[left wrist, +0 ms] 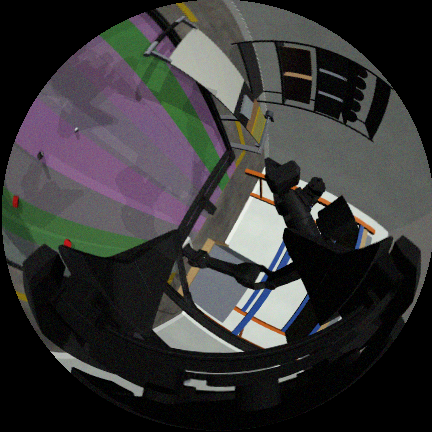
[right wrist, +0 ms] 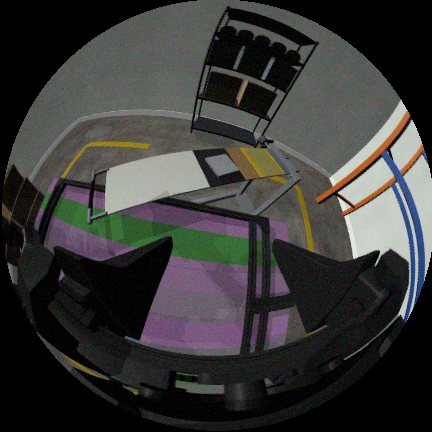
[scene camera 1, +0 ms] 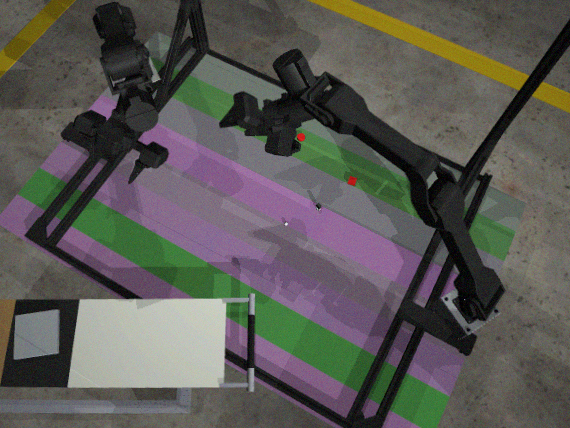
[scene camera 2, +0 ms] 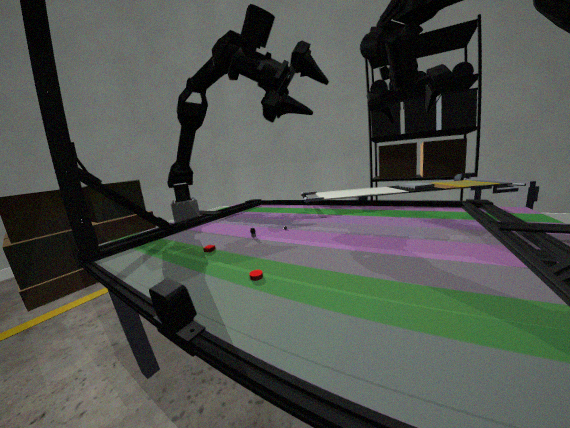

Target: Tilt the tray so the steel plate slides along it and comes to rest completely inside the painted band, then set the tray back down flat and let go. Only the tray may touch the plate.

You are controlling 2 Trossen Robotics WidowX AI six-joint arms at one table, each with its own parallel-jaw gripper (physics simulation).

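Note:
The tray (scene camera 1: 150, 345) (scene camera 2: 357, 192) (left wrist: 207, 62) (right wrist: 155, 180) is a long board with a cream surface and a bar handle at its near end. It lies beyond the table's far edge in scene camera 2 and partly overlaps the table in scene camera 1. The grey steel plate (scene camera 1: 36, 334) (left wrist: 246, 107) (right wrist: 222, 166) lies on its black section. Past a brown strip is a yellow band (left wrist: 257, 126) (right wrist: 265, 162); the plate is apart from it. My left gripper (scene camera 1: 260, 132) (scene camera 2: 319, 98) (left wrist: 232, 234) and right gripper (scene camera 1: 100, 160) (scene camera 2: 410, 114) (right wrist: 222, 241) are open, raised and away from the tray.
The striped table bears a red disc (scene camera 1: 301, 137) (scene camera 2: 256, 274), a red block (scene camera 1: 352, 180) (scene camera 2: 209, 248), a small dark block (scene camera 1: 318, 206) (scene camera 2: 253, 231) and a tiny white piece (scene camera 1: 286, 224) (scene camera 2: 285, 228). Black frame bars edge the table. A shelf rack (scene camera 2: 479, 75) stands behind.

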